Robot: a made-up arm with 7 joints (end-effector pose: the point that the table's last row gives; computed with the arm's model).
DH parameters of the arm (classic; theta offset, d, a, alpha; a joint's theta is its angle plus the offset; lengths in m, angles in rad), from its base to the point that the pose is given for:
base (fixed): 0 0 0 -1.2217
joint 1: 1.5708 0 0 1.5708
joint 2: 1.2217 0 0 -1.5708
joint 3: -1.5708 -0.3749 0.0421 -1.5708
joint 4: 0 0 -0.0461 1.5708
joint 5: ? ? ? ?
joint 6: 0 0 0 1.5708
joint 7: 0 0 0 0
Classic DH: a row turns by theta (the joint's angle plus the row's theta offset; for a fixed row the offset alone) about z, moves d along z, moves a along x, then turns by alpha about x.
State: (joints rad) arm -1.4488 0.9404 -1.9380 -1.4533 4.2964 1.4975 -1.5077
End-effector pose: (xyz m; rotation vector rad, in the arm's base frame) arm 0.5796 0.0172 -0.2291 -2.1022 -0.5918 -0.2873
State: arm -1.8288 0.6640 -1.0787 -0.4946 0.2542 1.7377 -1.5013
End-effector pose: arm 0.6991 -0.0241 0.2824 1.2162 0.5667 -1.1901
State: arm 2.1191 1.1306 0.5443 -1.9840 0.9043 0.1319 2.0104
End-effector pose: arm -0.2152 0.4117 -0.1471 0.2699 -0.3969 1.9750
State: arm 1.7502 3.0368 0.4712 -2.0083 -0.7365 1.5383 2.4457
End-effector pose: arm 0.2407 0.0902 -0.4055 -0.0002 -1.2986 -0.5647
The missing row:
joint 5: 0 -0.3809 0 -1.5708
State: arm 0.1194 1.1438 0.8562 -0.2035 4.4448 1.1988 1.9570
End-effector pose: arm -0.0103 0.7132 -0.2649 2.4030 -0.5843 0.8186
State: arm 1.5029 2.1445 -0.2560 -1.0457 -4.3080 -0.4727 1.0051
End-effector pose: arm 0.0716 0.6873 -0.1043 0.6191 -0.8704 0.8217
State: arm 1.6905 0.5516 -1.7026 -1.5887 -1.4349 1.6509 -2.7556
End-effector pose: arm -0.4800 -0.3473 -0.0053 0.4673 -0.0937 1.7768
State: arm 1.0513 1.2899 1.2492 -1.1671 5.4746 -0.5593 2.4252
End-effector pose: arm 0.0179 0.6702 0.1098 0.3024 -1.4639 0.5335
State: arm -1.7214 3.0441 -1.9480 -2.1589 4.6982 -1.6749 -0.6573
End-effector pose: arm -0.0061 0.4343 0.0046 0.1699 0.0550 2.9942
